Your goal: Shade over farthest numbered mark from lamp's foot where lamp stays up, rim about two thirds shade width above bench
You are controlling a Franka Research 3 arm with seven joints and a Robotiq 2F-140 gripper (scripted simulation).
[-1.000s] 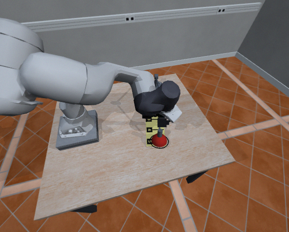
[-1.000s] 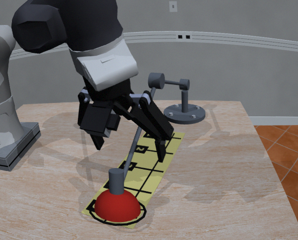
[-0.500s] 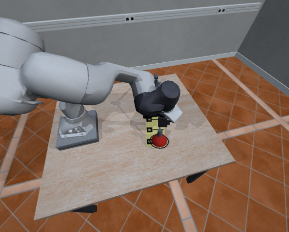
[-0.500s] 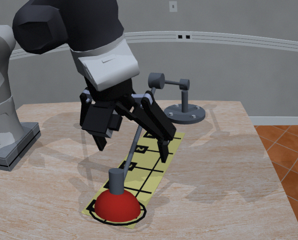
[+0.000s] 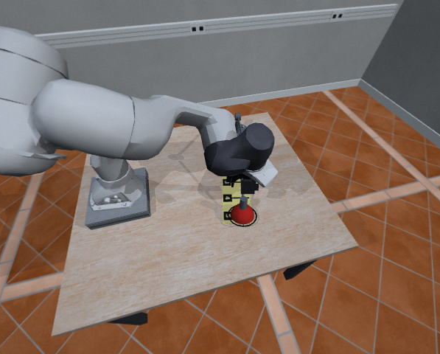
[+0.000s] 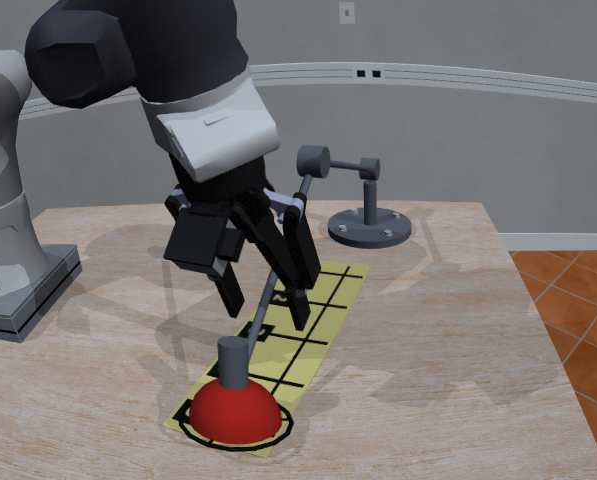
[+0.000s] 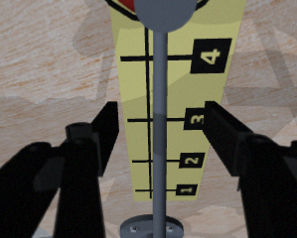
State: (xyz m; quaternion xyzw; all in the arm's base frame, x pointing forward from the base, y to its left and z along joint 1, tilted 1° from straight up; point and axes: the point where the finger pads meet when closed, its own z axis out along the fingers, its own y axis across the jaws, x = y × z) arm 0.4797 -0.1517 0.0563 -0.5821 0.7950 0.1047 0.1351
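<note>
Now: the yellow numbered strip 90 mm to the left of my hand and 110 mm below it. The rest, counted from my hand: round grey lamp foot 140 mm ahead, 420 mm to the left, 80 mm below.
</note>
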